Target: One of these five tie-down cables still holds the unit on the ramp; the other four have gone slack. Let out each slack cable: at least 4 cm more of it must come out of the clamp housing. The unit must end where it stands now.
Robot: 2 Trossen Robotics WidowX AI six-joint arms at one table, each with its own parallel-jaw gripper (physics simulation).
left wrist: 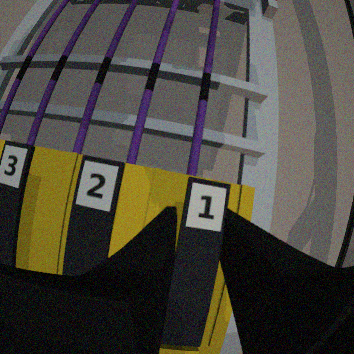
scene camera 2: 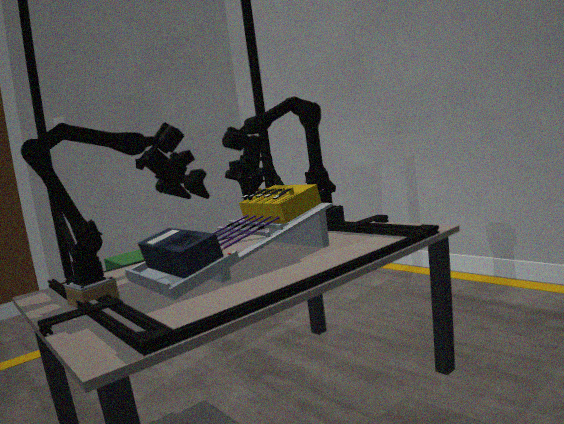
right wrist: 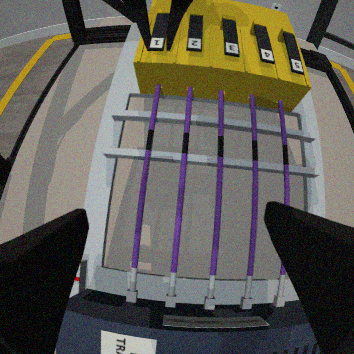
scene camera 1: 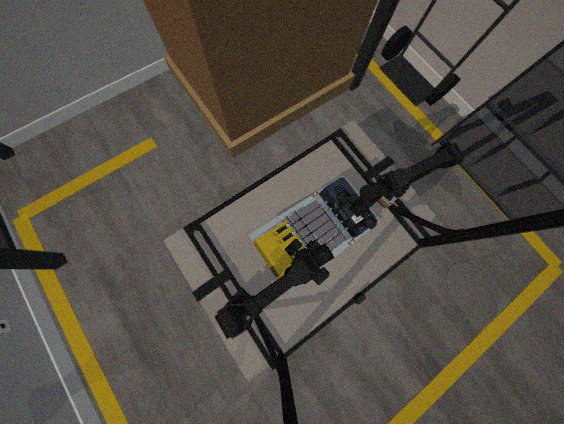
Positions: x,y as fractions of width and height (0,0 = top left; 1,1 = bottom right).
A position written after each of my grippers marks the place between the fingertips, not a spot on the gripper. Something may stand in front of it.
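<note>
Open and holding nothing, my right gripper (scene camera 2: 0.35,0.47) is also visible to me from elsewhere: I find the right gripper (right wrist: 0.50,0.61) and, once more, the right gripper (scene camera 1: 0.61,0.52). My left gripper (scene camera 2: 0.44,0.47) is here too, and the left wrist view shows me that left gripper (left wrist: 0.55,0.61) as well. Then there is a lever (left wrist: 0.57,0.65).
</note>
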